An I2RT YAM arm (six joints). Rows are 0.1 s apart.
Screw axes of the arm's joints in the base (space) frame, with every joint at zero. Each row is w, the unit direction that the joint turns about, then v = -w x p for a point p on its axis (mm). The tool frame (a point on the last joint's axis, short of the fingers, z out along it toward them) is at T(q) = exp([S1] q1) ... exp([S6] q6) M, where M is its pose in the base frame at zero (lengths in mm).
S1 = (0, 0, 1, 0.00, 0.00, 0.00)
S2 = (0, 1, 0, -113.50, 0.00, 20.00)
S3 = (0, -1, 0, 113.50, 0.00, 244.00)
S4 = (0, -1, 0, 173.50, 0.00, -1.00)
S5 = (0, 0, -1, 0.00, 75.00, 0.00)
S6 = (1, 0, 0, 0.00, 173.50, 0.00)
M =
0 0 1 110.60
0 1 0 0.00
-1 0 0 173.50
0 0 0 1
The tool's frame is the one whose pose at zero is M.
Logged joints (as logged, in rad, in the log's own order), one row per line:
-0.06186 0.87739 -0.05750 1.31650 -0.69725 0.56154
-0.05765 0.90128 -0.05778 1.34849 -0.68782 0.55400
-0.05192 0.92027 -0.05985 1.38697 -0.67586 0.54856
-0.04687 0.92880 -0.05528 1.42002 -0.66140 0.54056
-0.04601 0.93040 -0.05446 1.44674 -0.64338 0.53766
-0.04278 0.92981 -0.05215 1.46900 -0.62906 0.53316
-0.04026 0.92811 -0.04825 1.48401 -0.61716 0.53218
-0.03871 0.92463 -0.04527 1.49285 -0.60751 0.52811
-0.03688 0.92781 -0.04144 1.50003 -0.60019 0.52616
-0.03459 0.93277 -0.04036 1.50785 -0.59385 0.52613
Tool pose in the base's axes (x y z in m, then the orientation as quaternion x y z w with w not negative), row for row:
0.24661 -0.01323 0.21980 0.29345 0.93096 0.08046 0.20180
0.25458 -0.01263 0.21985 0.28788 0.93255 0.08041 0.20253
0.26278 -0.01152 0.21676 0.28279 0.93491 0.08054 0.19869
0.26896 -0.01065 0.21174 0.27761 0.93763 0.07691 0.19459
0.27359 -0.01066 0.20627 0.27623 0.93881 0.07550 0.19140
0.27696 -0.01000 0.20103 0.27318 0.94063 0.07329 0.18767
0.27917 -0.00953 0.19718 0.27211 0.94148 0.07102 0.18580
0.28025 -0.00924 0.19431 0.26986 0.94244 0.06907 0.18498
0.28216 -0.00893 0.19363 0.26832 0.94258 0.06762 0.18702
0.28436 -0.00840 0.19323 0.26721 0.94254 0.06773 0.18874
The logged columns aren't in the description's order. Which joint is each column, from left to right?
Columns, left to right: q1, q3, q5, q2, q4, q6.
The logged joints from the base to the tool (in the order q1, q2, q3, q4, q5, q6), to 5 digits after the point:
-0.06186 1.31650 0.87739 -0.69725 -0.05750 0.56154
-0.05765 1.34849 0.90128 -0.68782 -0.05778 0.55400
-0.05192 1.38697 0.92027 -0.67586 -0.05985 0.54856
-0.04687 1.42002 0.92880 -0.66140 -0.05528 0.54056
-0.04601 1.44674 0.93040 -0.64338 -0.05446 0.53766
-0.04278 1.46900 0.92981 -0.62906 -0.05215 0.53316
-0.04026 1.48401 0.92811 -0.61716 -0.04825 0.53218
-0.03871 1.49285 0.92463 -0.60751 -0.04527 0.52811
-0.03688 1.50003 0.92781 -0.60019 -0.04144 0.52616
-0.03459 1.50785 0.93277 -0.59385 -0.04036 0.52613

